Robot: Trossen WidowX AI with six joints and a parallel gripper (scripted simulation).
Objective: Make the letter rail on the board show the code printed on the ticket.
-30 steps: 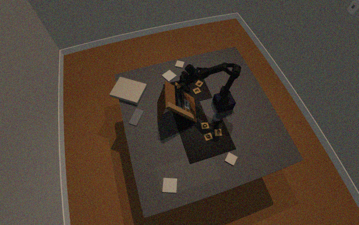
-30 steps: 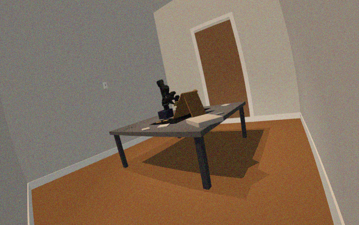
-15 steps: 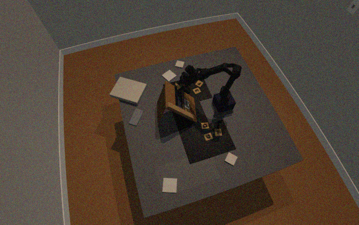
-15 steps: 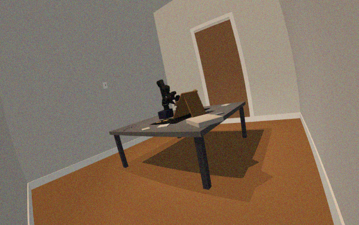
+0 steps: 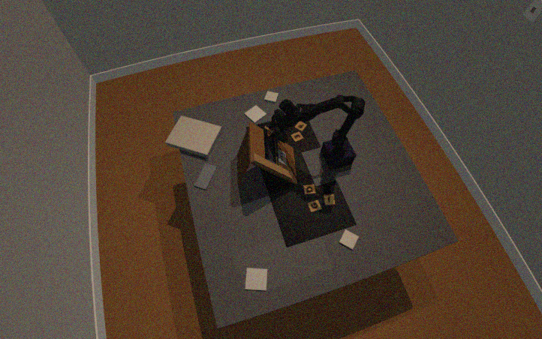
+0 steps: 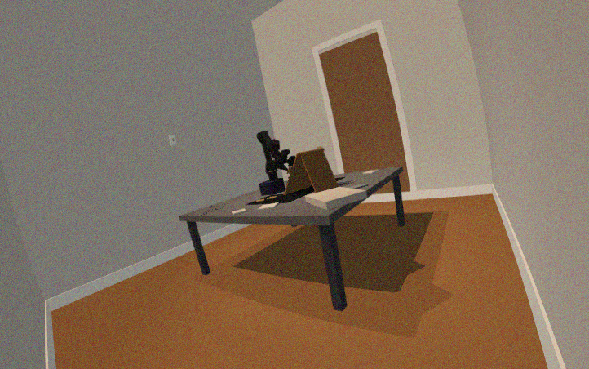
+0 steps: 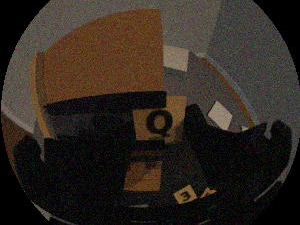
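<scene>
My gripper tip is 30 mm past the white ticket, 120 mm to the right of it and 80 mm above it. From my gripper tip the other things lie so: black mat 130 mm behind, 190 mm to the left, 170 mm below; then grey slab 390 mm ahead, 50 mm to the left, 170 mm below; then letter tile 240 mm behind, 90 mm to the right, 170 mm below.
</scene>
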